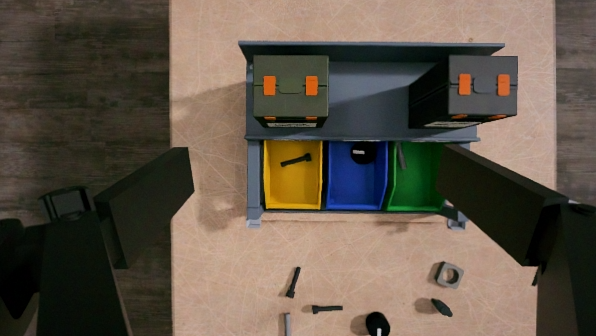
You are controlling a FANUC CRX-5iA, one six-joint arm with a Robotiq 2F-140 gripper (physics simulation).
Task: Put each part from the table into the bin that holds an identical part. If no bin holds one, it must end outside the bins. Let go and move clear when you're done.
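Frame: origin at the arm's base, x ahead, y left, z up, level; metres.
Seen in the pictures: gripper, fingertip midpoint: (314,168).
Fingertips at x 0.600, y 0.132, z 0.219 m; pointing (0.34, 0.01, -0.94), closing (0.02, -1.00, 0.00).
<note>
A point is followed by its place in that frame.
My gripper (314,168) @(z 0.219, x 0.600, y 0.132 m) is wide open and empty, high above the bins. The yellow bin (292,192) @(z -0.162, x 0.550, y 0.156 m) holds a black cap screw (296,160) @(z -0.151, x 0.613, y 0.148 m). The blue bin (356,192) @(z -0.162, x 0.551, y 0.029 m) holds a black knob (363,153) @(z -0.140, x 0.627, y 0.020 m) with a white mark. The green bin (415,195) @(z -0.162, x 0.545, y -0.089 m), partly behind the right finger, holds a thin grey part (401,156) @(z -0.150, x 0.622, y -0.056 m). On the table lie a black screw (294,282) @(z -0.160, x 0.371, y 0.151 m), a second black screw (327,309) @(z -0.160, x 0.317, y 0.085 m), a grey bolt (287,325) @(z -0.159, x 0.285, y 0.164 m) cut off by the lower edge, a black knob (377,324) @(z -0.149, x 0.294, y -0.012 m), a grey square nut (449,275) @(z -0.171, x 0.381, y -0.171 m) and a dark, narrow part (442,307) @(z -0.144, x 0.331, y -0.135 m).
A grey rack (254,175) @(z -0.086, x 0.586, y 0.219 m) frames the bins. On its upper shelf (370,112) @(z -0.069, x 0.691, y 0.026 m) stand an olive case (291,107) @(z 0.026, x 0.677, y 0.152 m) and a dark grey case (482,102) @(z 0.051, x 0.679, y -0.076 m), both with orange latches. The wooden table (210,280) @(z -0.171, x 0.368, y 0.322 m) has its left edge beside the left finger.
</note>
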